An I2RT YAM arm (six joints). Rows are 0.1 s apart.
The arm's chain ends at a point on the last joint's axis. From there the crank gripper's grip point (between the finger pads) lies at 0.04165 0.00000 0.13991 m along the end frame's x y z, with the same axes.
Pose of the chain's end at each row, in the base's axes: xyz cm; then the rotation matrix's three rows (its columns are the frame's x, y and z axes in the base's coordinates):
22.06 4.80 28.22; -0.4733 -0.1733 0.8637; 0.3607 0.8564 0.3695; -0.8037 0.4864 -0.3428
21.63 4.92 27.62; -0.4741 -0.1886 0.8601; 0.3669 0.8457 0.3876; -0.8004 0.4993 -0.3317
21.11 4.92 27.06; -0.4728 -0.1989 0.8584; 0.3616 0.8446 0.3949; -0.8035 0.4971 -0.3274
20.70 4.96 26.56; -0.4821 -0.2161 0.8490; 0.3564 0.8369 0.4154; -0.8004 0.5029 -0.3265
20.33 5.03 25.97; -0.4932 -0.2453 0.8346; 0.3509 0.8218 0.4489; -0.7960 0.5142 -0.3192
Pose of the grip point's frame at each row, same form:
32.17 11.47 20.08; -0.4733 -0.1733 0.8637; 0.3607 0.8564 0.3695; -0.8037 0.4864 -0.3428
31.69 11.87 19.65; -0.4741 -0.1886 0.8601; 0.3669 0.8457 0.3876; -0.8004 0.4993 -0.3317
31.15 11.95 19.13; -0.4728 -0.1989 0.8584; 0.3616 0.8446 0.3949; -0.8035 0.4971 -0.3274
30.57 12.26 18.66; -0.4821 -0.2161 0.8490; 0.3564 0.8369 0.4154; -0.8004 0.5029 -0.3265
29.95 12.77 18.19; -0.4932 -0.2453 0.8346; 0.3509 0.8218 0.4489; -0.7960 0.5142 -0.3192

